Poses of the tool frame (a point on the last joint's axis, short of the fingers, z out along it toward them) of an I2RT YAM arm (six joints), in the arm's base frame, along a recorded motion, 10 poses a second.
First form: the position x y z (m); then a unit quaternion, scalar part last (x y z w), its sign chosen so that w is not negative.
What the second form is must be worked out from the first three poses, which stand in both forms.
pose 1, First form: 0.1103, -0.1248, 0.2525, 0.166, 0.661, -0.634, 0.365
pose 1, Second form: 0.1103, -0.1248, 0.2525, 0.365, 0.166, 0.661, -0.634
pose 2, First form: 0.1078, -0.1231, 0.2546, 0.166, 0.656, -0.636, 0.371
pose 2, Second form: 0.1078, -0.1231, 0.2546, 0.371, 0.166, 0.656, -0.636
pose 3, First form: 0.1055, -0.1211, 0.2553, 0.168, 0.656, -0.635, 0.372
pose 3, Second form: 0.1055, -0.1211, 0.2553, 0.372, 0.168, 0.656, -0.635
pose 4, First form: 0.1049, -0.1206, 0.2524, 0.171, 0.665, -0.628, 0.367
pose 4, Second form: 0.1049, -0.1206, 0.2524, 0.367, 0.171, 0.665, -0.628
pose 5, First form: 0.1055, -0.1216, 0.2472, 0.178, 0.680, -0.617, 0.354
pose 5, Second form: 0.1055, -0.1216, 0.2472, 0.354, 0.178, 0.680, -0.617
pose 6, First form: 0.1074, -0.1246, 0.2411, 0.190, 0.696, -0.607, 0.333
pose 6, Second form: 0.1074, -0.1246, 0.2411, 0.333, 0.190, 0.696, -0.607
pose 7, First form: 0.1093, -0.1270, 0.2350, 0.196, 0.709, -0.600, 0.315
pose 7, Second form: 0.1093, -0.1270, 0.2350, 0.315, 0.196, 0.709, -0.600
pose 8, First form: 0.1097, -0.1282, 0.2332, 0.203, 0.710, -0.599, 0.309
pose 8, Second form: 0.1097, -0.1282, 0.2332, 0.309, 0.203, 0.710, -0.599
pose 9, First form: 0.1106, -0.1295, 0.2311, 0.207, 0.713, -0.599, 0.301
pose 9, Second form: 0.1106, -0.1295, 0.2311, 0.301, 0.207, 0.713, -0.599
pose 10, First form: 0.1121, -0.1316, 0.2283, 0.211, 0.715, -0.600, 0.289
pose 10, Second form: 0.1121, -0.1316, 0.2283, 0.289, 0.211, 0.715, -0.600
